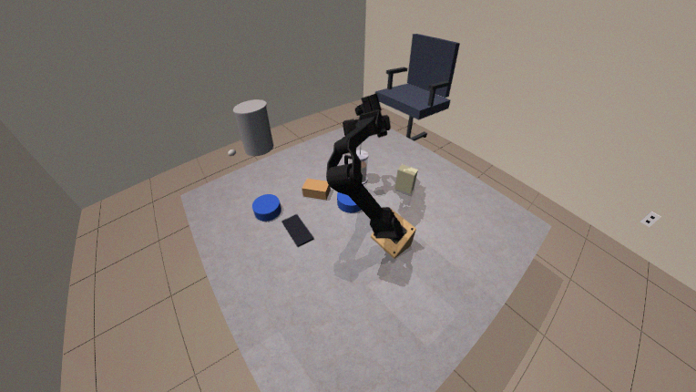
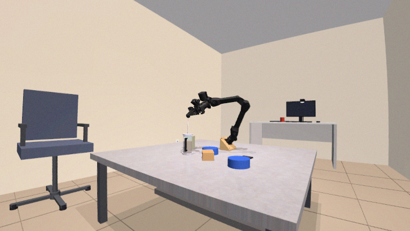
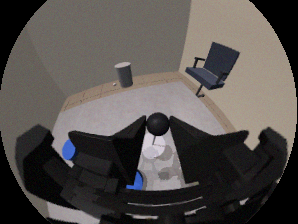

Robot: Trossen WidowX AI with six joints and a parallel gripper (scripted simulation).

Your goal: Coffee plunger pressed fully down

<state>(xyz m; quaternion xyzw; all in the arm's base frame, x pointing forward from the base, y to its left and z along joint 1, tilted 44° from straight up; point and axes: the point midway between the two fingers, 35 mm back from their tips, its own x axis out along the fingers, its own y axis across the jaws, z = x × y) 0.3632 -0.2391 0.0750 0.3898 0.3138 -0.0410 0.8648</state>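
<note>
The glass coffee press lies 10 mm ahead of my gripper tip, 10 mm to the left of it and 140 mm below it. Round my gripper tip: orange block (30 mm ahead, 220 mm to the left, 260 mm below); black slab (110 mm behind, 400 mm to the left, 280 mm below).
</note>
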